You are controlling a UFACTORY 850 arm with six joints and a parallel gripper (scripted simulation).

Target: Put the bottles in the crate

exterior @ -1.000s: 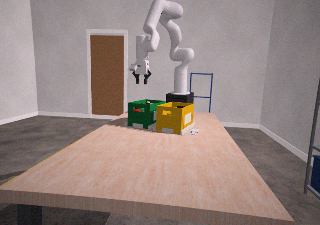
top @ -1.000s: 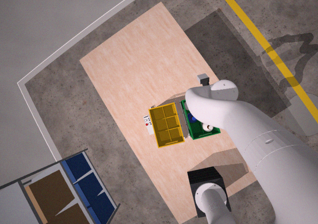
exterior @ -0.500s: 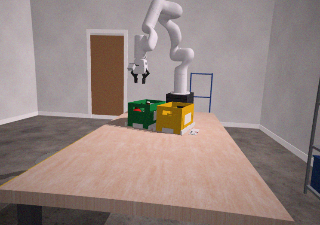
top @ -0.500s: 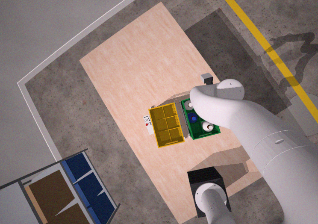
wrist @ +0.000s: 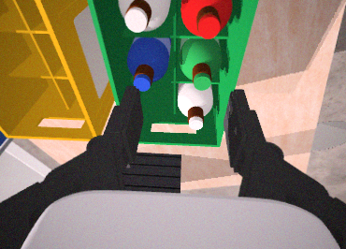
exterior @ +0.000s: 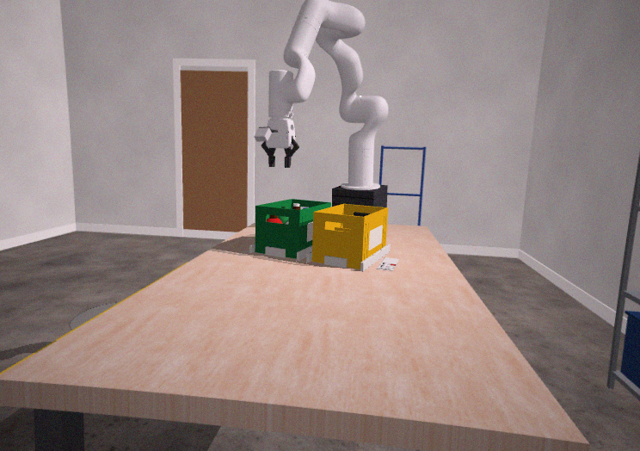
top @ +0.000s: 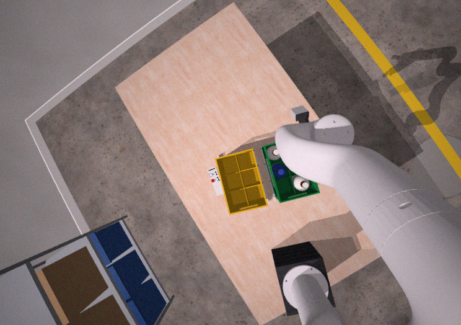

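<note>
Right now the green bottle is 10 cm behind my hand, 1 cm to the right of it and 25 cm below it. From my hand the other things lie so: blue-label bottle (8 cm behind, 8 cm to the left, 25 cm below); then red-label bottle (2 cm behind, 3 cm to the right, 25 cm below); then green crate (9 cm behind, 4 cm to the left, 25 cm below).
</note>
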